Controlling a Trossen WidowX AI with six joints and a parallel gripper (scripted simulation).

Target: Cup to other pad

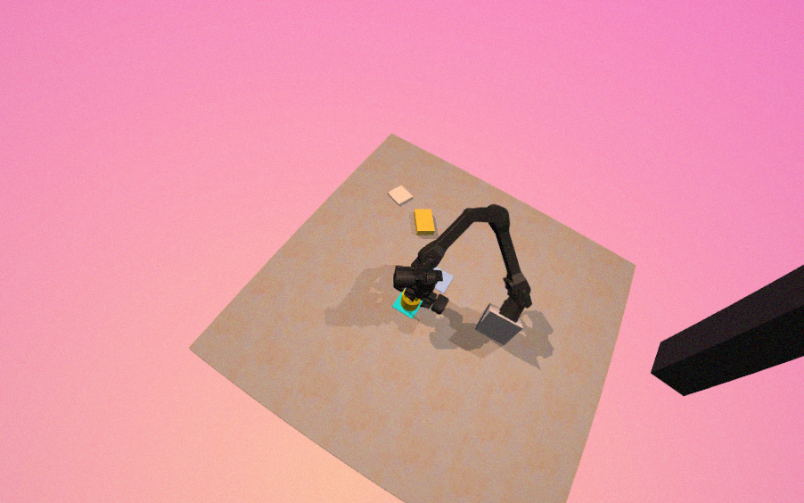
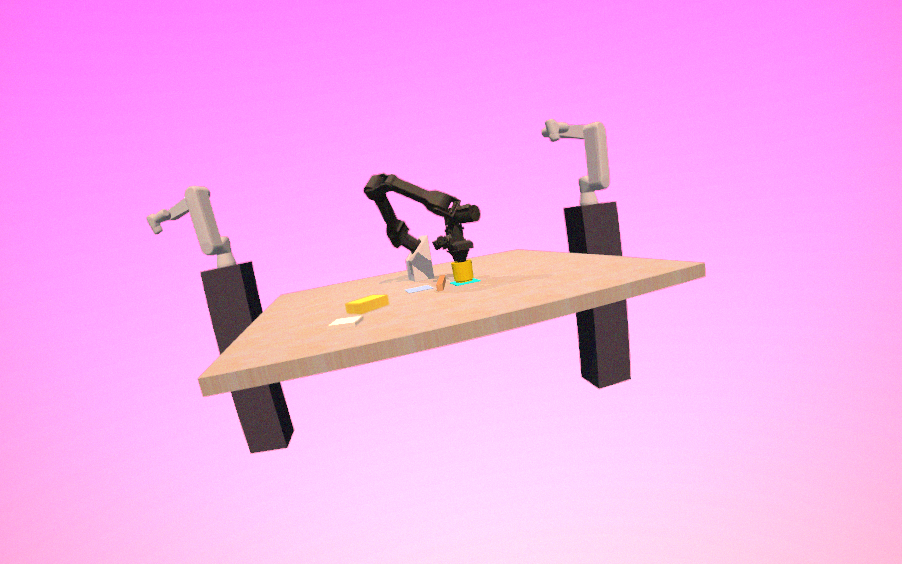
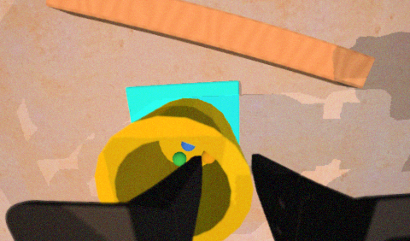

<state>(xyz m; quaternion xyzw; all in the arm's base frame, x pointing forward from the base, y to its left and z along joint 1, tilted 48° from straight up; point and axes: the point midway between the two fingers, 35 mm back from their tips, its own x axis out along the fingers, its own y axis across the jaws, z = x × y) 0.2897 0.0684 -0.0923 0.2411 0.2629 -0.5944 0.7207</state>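
Right now the yellow cup is 20 mm ahead of my gripper tip and 10 mm below it. Round my gripper tip: cyan pad 30 mm ahead, 50 mm below; then orange bar 10 mm ahead, 80 mm to the right, 40 mm below; then green marble 30 mm ahead, 10 mm to the left, 30 mm below.
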